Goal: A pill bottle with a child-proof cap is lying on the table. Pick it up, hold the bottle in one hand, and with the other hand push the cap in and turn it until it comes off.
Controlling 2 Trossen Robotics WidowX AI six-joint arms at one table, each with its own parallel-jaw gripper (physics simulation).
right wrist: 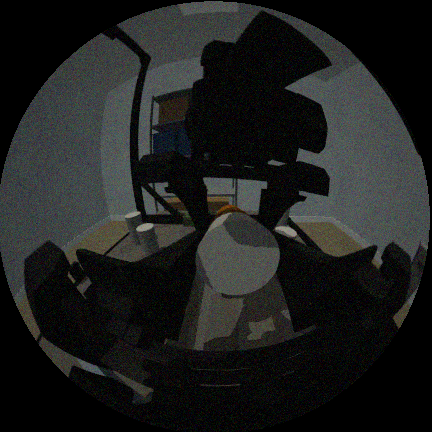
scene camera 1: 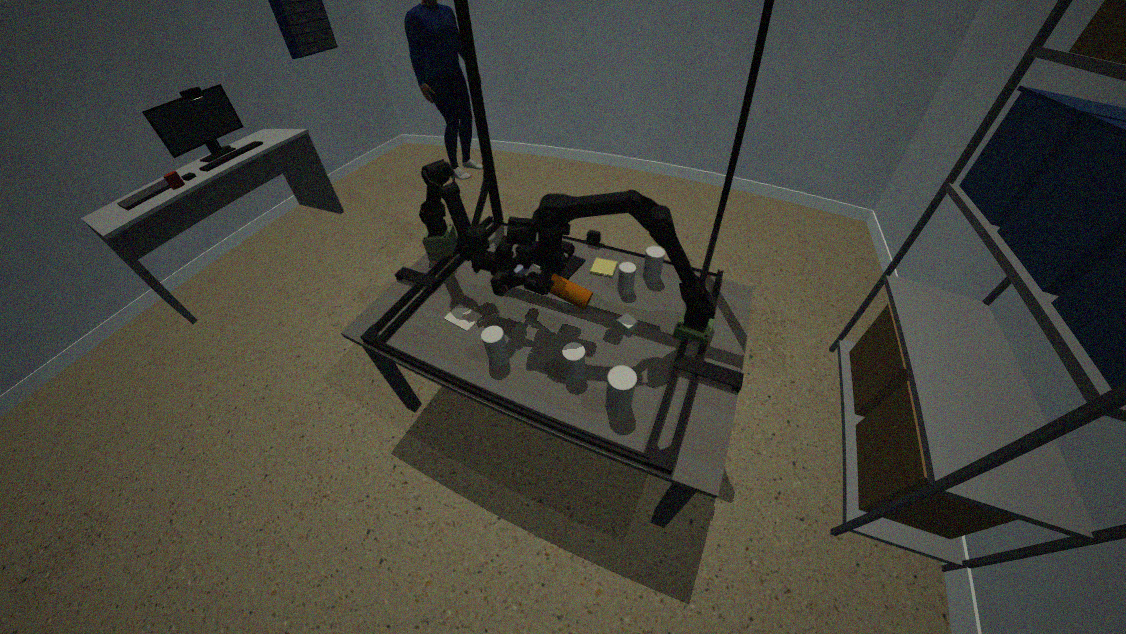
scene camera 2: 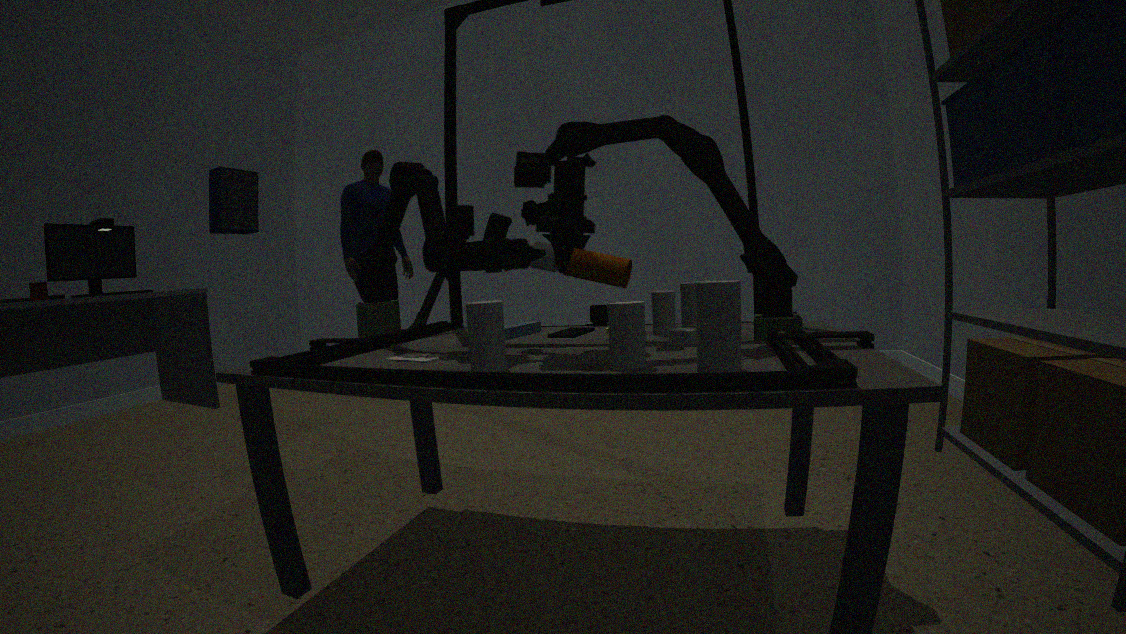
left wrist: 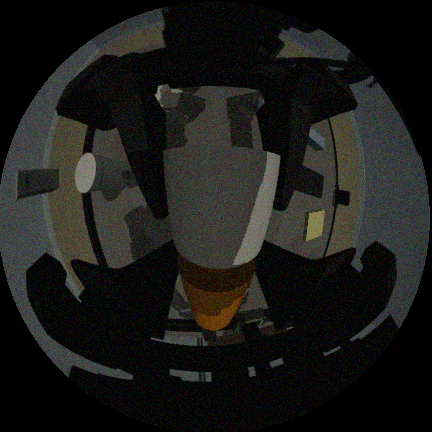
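Observation:
The orange pill bottle [scene camera 1: 572,291] [scene camera 2: 600,268] [left wrist: 214,300] is held above the table, lying nearly level with its base end tipped slightly down toward the picture's right. Its white cap [scene camera 2: 542,255] [left wrist: 215,205] [right wrist: 237,265] is on and points toward the picture's left. My left gripper [scene camera 2: 568,261] [left wrist: 214,240] comes from above and is shut on the bottle near its cap end. My right gripper [right wrist: 234,235] comes from the side, with its fingers on both sides of the cap and shut on it. The fingertips are dark and partly hidden in both scene views.
Several white cylinders stand on the table, including a front-left one [scene camera 1: 494,354] [scene camera 2: 485,334], a middle one [scene camera 1: 573,370] [scene camera 2: 627,334] and a large one [scene camera 1: 621,401] [scene camera 2: 718,326]. A yellow square [scene camera 1: 603,266] [left wrist: 315,225] and a white sheet [scene camera 1: 459,318] also lie there.

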